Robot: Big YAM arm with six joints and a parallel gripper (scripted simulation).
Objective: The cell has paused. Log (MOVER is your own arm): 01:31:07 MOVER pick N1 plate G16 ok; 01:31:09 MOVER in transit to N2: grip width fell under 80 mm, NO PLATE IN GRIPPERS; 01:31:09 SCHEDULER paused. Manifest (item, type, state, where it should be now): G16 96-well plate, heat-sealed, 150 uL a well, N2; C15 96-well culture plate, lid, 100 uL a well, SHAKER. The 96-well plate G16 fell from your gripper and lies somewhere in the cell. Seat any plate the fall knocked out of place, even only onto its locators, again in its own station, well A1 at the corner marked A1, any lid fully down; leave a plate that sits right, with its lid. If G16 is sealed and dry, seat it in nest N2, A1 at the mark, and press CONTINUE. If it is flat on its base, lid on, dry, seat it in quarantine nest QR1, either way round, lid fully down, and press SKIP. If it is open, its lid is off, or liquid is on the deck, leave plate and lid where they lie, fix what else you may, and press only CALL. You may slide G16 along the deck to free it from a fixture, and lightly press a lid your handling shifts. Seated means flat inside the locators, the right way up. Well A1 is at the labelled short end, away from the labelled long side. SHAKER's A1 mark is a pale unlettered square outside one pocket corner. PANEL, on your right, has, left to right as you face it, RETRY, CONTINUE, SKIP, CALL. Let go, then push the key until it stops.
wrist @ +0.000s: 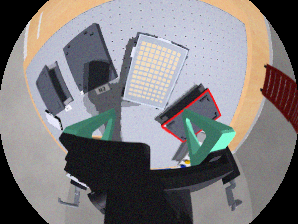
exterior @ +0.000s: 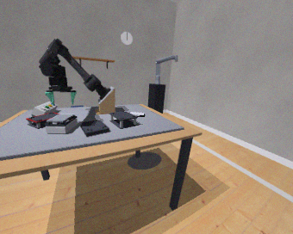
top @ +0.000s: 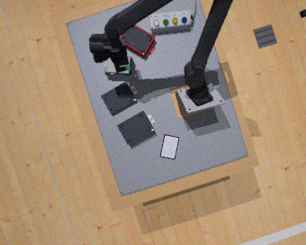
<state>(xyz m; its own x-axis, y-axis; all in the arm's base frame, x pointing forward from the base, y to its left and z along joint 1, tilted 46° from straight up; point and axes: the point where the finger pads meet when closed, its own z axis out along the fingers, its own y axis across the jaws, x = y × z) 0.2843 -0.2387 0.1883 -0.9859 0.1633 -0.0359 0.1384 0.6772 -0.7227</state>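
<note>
My gripper is now 7 cm past the plate G16, 50 cm to the right of it and 13 cm above it. From my hand the other things lie so: red-framed nest (11 cm behind, 12 cm to the right, 10 cm below); lidded plate (3 cm ahead, 1 cm to the right, 8 cm below).
</note>
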